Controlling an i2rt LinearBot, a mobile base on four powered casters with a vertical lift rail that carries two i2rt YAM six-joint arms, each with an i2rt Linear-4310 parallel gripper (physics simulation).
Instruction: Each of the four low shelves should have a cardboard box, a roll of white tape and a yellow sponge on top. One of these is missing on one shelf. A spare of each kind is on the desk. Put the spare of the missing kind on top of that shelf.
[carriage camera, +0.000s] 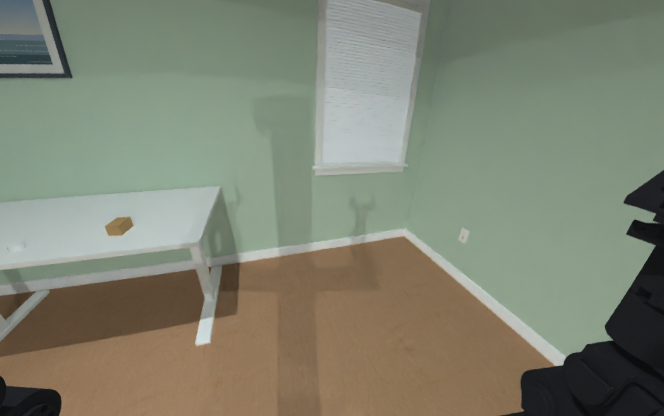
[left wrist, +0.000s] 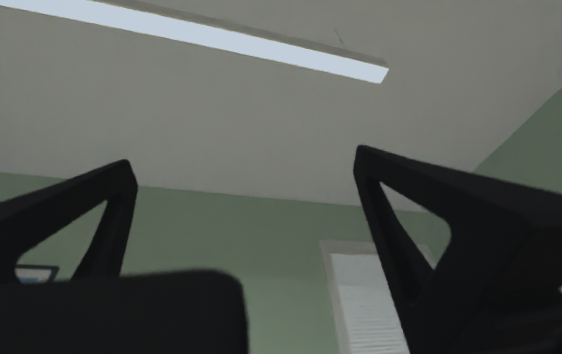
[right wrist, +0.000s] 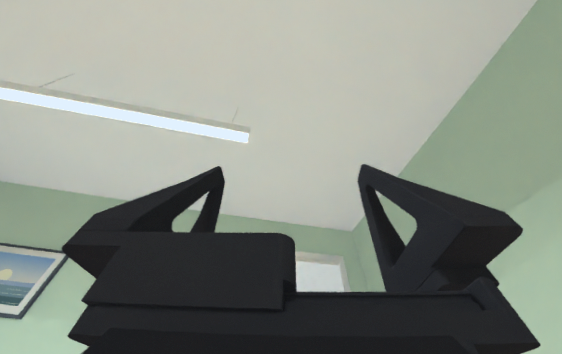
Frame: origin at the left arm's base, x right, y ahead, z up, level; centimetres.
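Seen in the pictures: left gripper, fingertip midpoint: (left wrist: 246, 164); right gripper, fingertip midpoint: (right wrist: 290, 173).
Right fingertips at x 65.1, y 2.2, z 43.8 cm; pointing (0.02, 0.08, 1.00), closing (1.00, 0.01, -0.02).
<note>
Pixels of each thing's top centre, then the offset from my right fingertips to it. "*": a spot on its surface instead. Level surfaces: height alone.
- white desk, surface height: dz -55.9 cm
- brown cardboard box, top centre: (carriage camera: 117, 221) dx -123.0, dy +78.6, dz -50.9 cm
- small white thing, top centre: (carriage camera: 14, 244) dx -156.3, dy +62.0, dz -53.5 cm
- brown floor, surface height: dz -127.9 cm
- window, surface spot: (carriage camera: 370, 90) * dx +11.1, dy +176.2, dz +14.9 cm
- outlet, top centre: (carriage camera: 466, 229) dx +89.4, dy +126.9, dz -82.2 cm
The white desk (carriage camera: 165, 210) stands at the left in the carriage view, against the back wall. A brown cardboard box (carriage camera: 119, 226) lies on it near its right end. A small white thing (carriage camera: 16, 247), probably the roll of white tape, lies on the desk near the left edge of the view. No yellow sponge and none of the low shelves show. My left gripper (left wrist: 246, 164) is open and empty, raised toward the ceiling. My right gripper (right wrist: 290, 173) is open and empty, also pointing up. Both are well away from the desk.
The desk's right leg and foot (carriage camera: 203, 322) stand on the brown floor (carriage camera: 380, 325). A window (carriage camera: 370, 90) is in the back wall, near the room's corner. The right wall has an outlet (carriage camera: 464, 235). A framed picture (carriage camera: 59, 45) hangs above the desk.
</note>
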